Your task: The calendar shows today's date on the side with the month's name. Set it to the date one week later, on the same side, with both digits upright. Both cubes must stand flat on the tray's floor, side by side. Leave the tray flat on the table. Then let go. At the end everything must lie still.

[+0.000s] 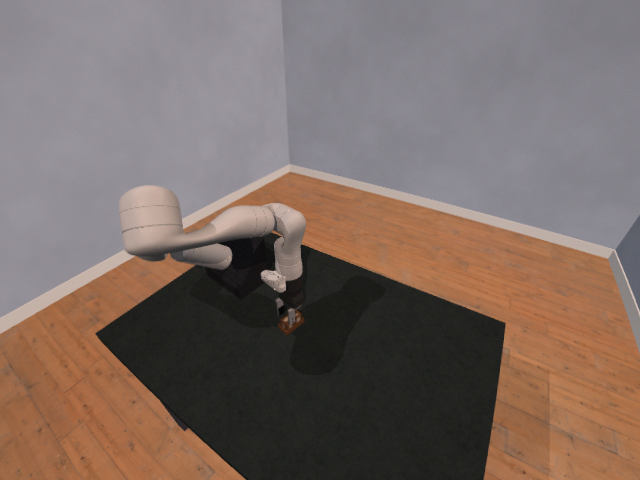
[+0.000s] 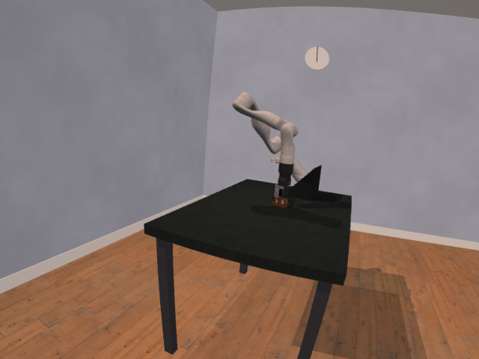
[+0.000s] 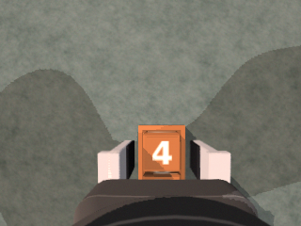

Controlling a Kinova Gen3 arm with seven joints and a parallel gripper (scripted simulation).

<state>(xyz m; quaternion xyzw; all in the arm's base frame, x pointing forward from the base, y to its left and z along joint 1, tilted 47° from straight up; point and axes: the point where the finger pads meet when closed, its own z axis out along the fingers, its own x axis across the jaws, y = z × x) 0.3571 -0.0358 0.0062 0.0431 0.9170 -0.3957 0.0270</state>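
Now: the orange cube 40 mm below my hand. The rest, counted from my hand: orange-brown tray 60 mm below, 20 mm to the left.
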